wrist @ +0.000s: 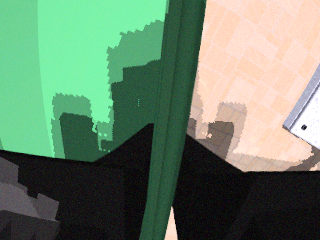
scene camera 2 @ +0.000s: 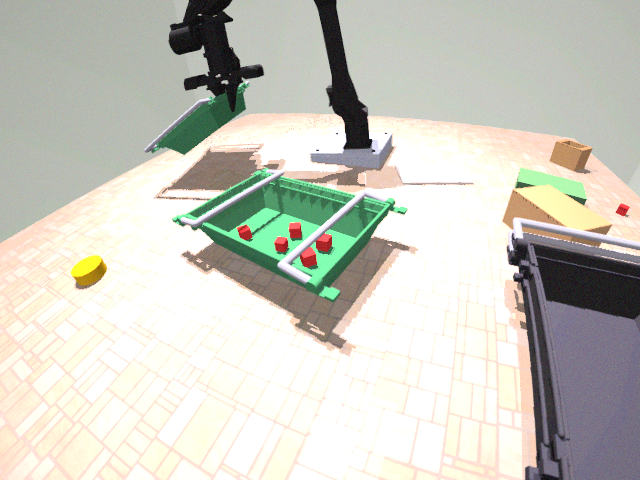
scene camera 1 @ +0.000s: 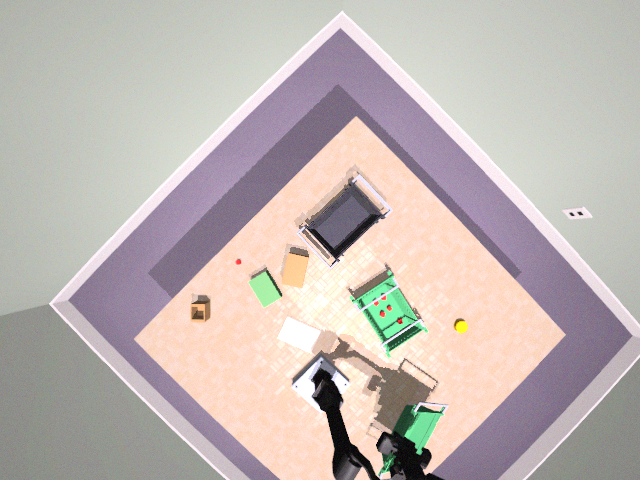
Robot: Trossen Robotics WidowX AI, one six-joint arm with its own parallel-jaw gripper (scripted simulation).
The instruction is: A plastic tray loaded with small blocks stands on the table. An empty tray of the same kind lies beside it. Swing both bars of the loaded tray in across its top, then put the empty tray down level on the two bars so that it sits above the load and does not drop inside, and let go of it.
Labels:
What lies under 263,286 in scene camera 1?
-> A green slab.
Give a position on a green tray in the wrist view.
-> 84,84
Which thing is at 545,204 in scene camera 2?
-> A tan wedge.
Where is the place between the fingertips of my gripper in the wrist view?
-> At 161,132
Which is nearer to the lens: the yellow disc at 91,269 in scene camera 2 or the green slab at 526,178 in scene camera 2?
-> The yellow disc.

